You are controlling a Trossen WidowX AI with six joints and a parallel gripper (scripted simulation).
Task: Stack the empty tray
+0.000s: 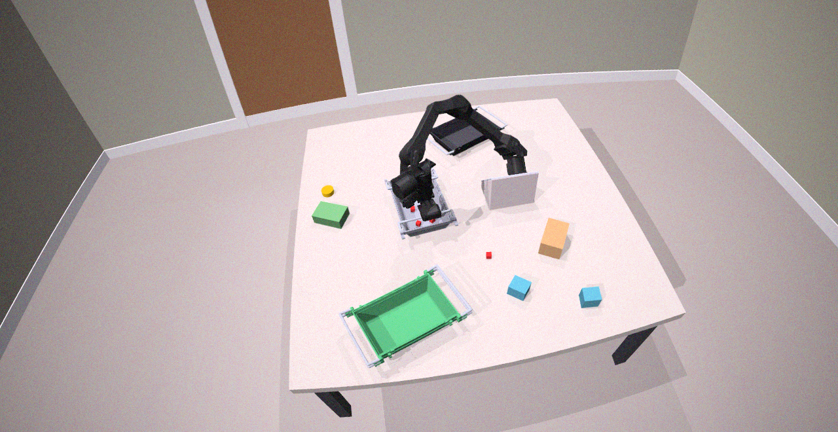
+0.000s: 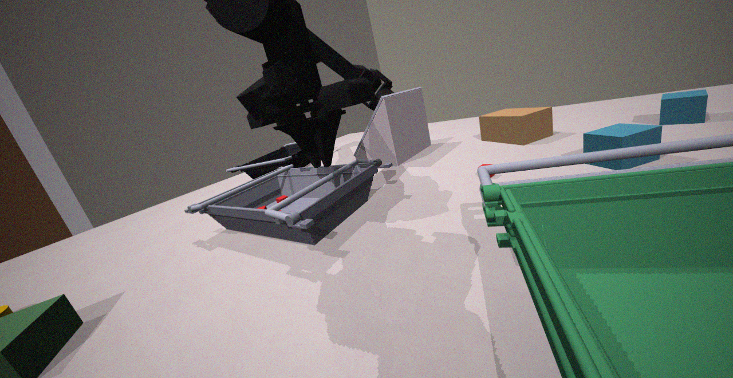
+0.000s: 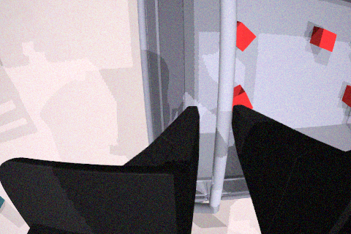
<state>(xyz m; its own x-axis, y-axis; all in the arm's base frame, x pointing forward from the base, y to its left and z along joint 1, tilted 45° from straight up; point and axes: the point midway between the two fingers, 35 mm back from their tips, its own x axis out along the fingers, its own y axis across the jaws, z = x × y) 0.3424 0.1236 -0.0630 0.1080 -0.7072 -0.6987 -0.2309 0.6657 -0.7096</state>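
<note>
My gripper tip is now 19 cm past the black tray, 51 cm to the left of it and 4 cm above it. Round my gripper tip: orange block: 44 cm behind, 11 cm to the left, 5 cm below; red block: 20 cm behind, 14 cm to the left, 8 cm below; green block: 36 cm ahead, 9 cm to the right, 6 cm below.
</note>
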